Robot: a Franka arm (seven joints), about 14 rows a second.
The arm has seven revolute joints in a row. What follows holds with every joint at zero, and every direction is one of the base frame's. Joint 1 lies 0.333 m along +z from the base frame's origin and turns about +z. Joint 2 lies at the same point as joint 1 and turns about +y. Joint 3 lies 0.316 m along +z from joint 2 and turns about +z. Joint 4 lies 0.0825 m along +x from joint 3 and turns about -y. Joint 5 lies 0.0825 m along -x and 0.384 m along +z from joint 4 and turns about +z. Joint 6 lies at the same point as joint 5 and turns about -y. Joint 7 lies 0.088 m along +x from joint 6 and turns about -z. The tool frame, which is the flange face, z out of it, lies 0.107 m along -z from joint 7; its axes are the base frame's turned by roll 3.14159, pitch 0 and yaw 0 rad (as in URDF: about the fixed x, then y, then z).
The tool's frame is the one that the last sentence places.
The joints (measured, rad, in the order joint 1, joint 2, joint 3, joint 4, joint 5, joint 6, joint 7), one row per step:
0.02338, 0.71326, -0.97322, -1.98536, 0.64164, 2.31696, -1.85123
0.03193, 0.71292, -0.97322, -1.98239, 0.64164, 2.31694, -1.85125
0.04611, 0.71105, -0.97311, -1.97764, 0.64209, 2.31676, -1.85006
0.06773, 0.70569, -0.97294, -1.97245, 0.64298, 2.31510, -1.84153
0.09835, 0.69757, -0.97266, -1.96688, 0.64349, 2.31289, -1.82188
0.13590, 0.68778, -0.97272, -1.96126, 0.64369, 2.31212, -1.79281
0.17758, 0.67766, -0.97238, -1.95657, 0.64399, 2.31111, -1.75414
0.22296, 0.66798, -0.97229, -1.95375, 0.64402, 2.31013, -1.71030
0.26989, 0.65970, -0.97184, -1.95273, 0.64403, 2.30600, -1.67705
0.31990, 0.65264, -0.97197, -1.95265, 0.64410, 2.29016, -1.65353
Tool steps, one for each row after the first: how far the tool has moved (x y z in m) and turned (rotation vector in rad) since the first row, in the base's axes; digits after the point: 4 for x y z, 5 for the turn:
0.0052, 0.0029, 0.0011, -0.00178, -0.00205, 0.01017
0.0139, 0.0080, 0.0033, -0.00437, -0.00709, 0.02551
0.0263, 0.0163, 0.0068, -0.00603, -0.01639, 0.04083
0.0430, 0.0289, 0.0114, -0.00767, -0.02916, 0.05455
0.0622, 0.0448, 0.0170, -0.01069, -0.04478, 0.06589
0.0822, 0.0636, 0.0222, -0.01214, -0.06104, 0.07146
0.1019, 0.0851, 0.0268, -0.01193, -0.07594, 0.07452
0.1202, 0.1087, 0.0298, -0.00650, -0.08572, 0.08875
0.1372, 0.1354, 0.0311, 0.00998, -0.08669, 0.11391

